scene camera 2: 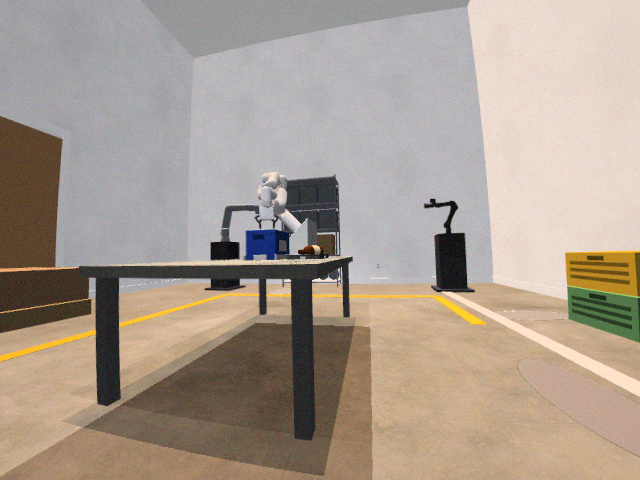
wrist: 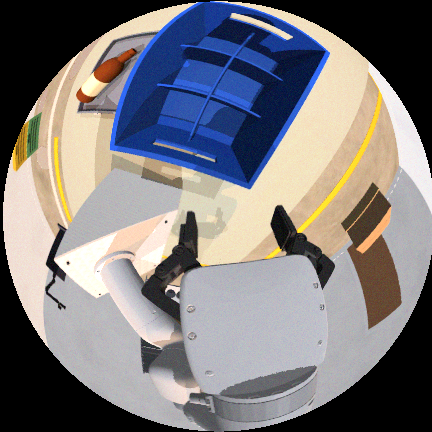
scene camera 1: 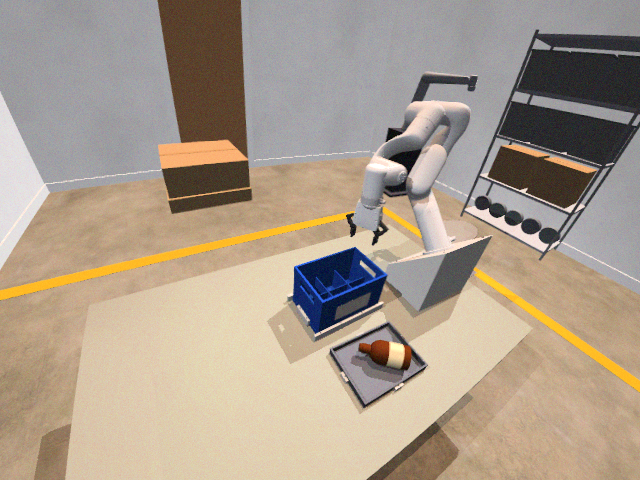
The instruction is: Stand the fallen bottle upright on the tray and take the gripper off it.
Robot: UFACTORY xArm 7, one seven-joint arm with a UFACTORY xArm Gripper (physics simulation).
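Frame: origin at the arm's base, x ahead, y up, z right, level; millimetres.
Seen in the pictures: gripper, fingertip midpoint: (scene camera 2: 267, 228) (wrist: 235, 217) (scene camera 1: 363, 239); arm's base, origin of the base link: (scene camera 2: 300, 232) (wrist: 113, 265) (scene camera 1: 438, 250).
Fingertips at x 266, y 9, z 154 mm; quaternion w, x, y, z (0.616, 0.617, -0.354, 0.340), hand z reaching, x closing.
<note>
Offsets run from my fingertips to a thing's top centre.
A brown bottle {dx +120, dy -136, dz -355 mm} (scene camera 1: 384, 354) (scene camera 2: 311, 250) (wrist: 103, 75) with a cream label lies on its side on the grey tray (scene camera 1: 366, 404) (wrist: 96, 111). In scene camera 1 its neck points left, and in the wrist view its neck points up and right, toward the blue crate. My gripper (scene camera 1: 363, 238) (scene camera 2: 266, 226) (wrist: 235, 217) is open with nothing between its fingers. It hangs above the table's far part, behind the crate in scene camera 1, well apart from the bottle and the tray.
A blue crate {dx +145, dy -40, dz -91 mm} (scene camera 1: 353, 299) (scene camera 2: 262, 244) (wrist: 295, 120) with inner dividers stands on the table (scene camera 1: 206, 372) (scene camera 2: 206, 270), between my gripper and the tray. The grey-white block (scene camera 1: 449, 273) under the arm's base stands to the right in scene camera 1. Its wall rises beside the crate.
</note>
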